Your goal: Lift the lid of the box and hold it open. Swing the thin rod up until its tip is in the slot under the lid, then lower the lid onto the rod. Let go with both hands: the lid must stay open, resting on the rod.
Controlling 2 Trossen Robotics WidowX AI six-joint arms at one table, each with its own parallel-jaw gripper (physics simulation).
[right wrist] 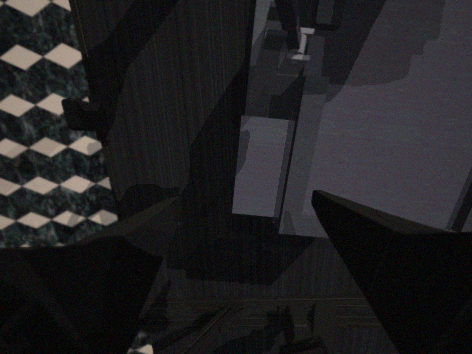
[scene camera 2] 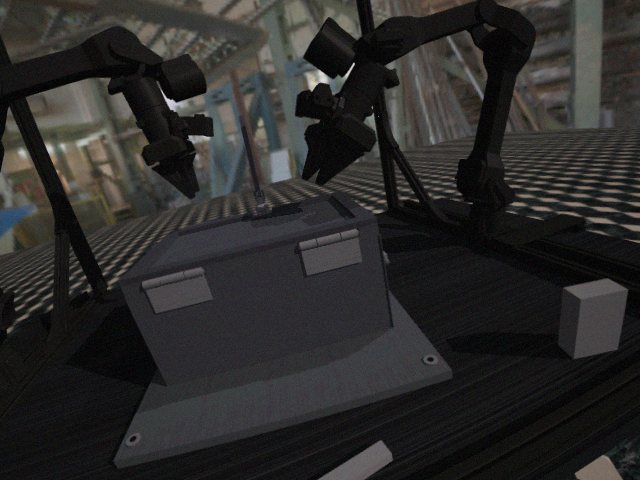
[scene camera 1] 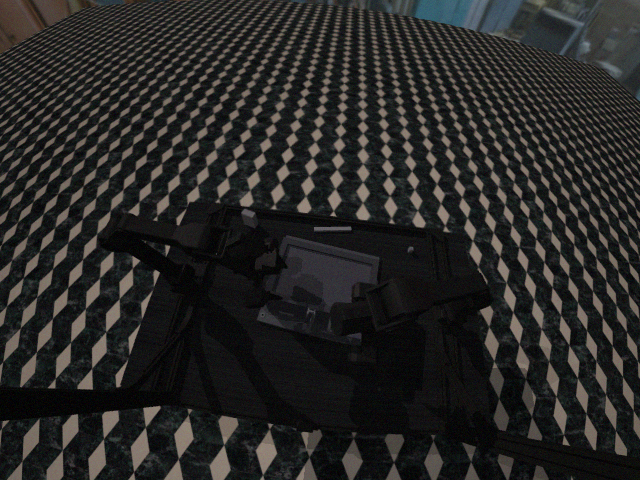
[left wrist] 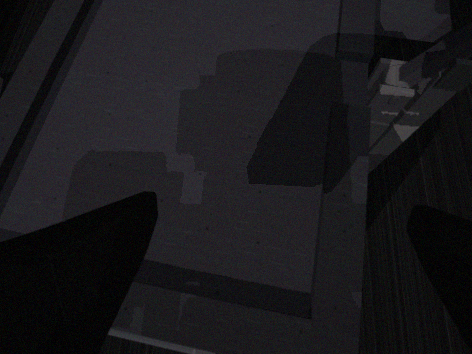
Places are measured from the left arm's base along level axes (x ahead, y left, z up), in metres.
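Pixels of known places: left gripper, fingertip midpoint: [scene camera 2: 310, 182] [scene camera 1: 284, 283] [left wrist: 281, 210]; right gripper, fingertip midpoint: [right wrist: 245, 199] [scene camera 2: 195, 194]; left arm's base, origin of the base link: [scene camera 2: 488, 230] [scene camera 1: 190, 288]; right arm's base, origin of the base link: [right wrist: 292, 316] [scene camera 2: 4, 385] [scene camera 1: 444, 317].
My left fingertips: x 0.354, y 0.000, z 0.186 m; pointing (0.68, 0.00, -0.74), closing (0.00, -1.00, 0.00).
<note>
Ahead of a thing's pixels: the offset from my left fingertips to its top centre. "pt": to the spot under its first point.
The grey box [scene camera 2: 268, 310] has its lid {0.108 m ahead, 0.043 m left, 0.041 m down} [scene camera 1: 330, 268] [scene camera 2: 206, 241] [left wrist: 125, 100] [right wrist: 380, 150] down, with two hinges on the near face in scene camera 2. My left gripper [scene camera 2: 312, 181] [left wrist: 281, 210] is open and empty above the lid's end and front edge. My right gripper [scene camera 2: 192, 196] [right wrist: 245, 199] is open and empty above the other end of the front edge; its fingers overlap in scene camera 2. The rod cannot be made out surely. A thin dark upright post [scene camera 2: 250, 160] shows behind the lid, and a thin light line {pt 0.060 m back, 0.062 m left, 0.106 m down} [left wrist: 160, 341] runs below the lid's edge.
A light clasp {pt 0.084 m ahead, 0.070 m right, 0.013 m down} [scene camera 1: 311, 312] [scene camera 2: 259, 196] is at the box's front. A light block {pt 0.178 m ahead, 0.091 m right, 0.041 m down} [right wrist: 262, 165] lies beside the lid. A white block {0.201 m back, 0.309 m left, 0.129 m down} [scene camera 1: 249, 217] [scene camera 2: 594, 318], a white bar {0.130 m ahead, 0.326 m left, 0.195 m down} [scene camera 1: 332, 228] [scene camera 2: 361, 461] and a small knob {0.448 m ahead, 0.269 m left, 0.180 m down} [scene camera 1: 410, 249] are around the box.
</note>
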